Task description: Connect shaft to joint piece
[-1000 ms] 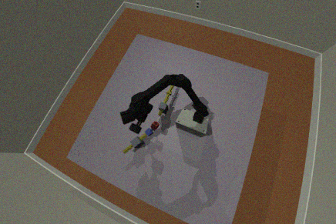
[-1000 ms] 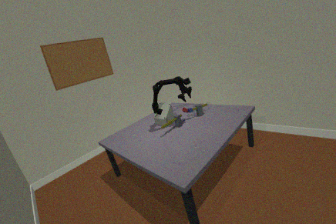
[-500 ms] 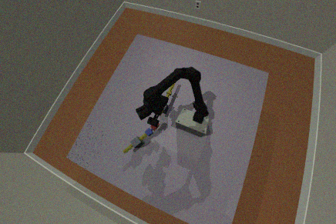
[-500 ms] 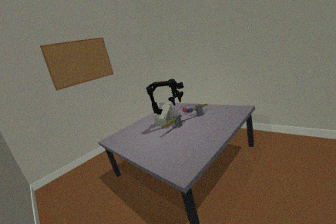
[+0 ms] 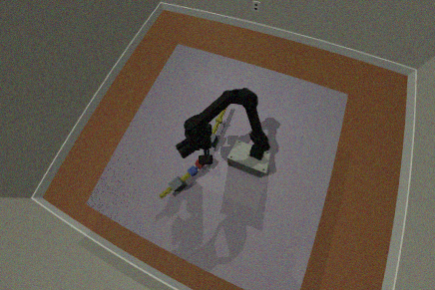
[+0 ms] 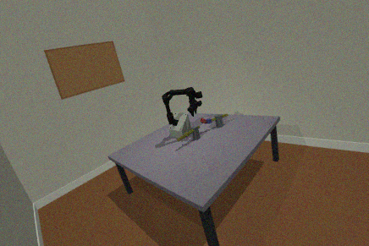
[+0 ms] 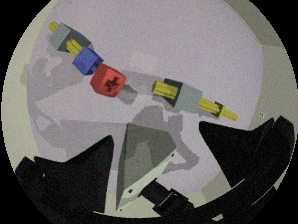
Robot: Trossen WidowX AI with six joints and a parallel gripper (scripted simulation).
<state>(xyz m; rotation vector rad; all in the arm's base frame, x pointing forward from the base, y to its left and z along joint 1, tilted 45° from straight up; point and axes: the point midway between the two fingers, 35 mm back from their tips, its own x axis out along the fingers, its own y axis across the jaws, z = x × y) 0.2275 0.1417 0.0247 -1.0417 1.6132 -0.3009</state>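
Now: the red square joint piece 90 mm below my gripper tip, 80 mm to the left of it and 20 mm ahead of it.
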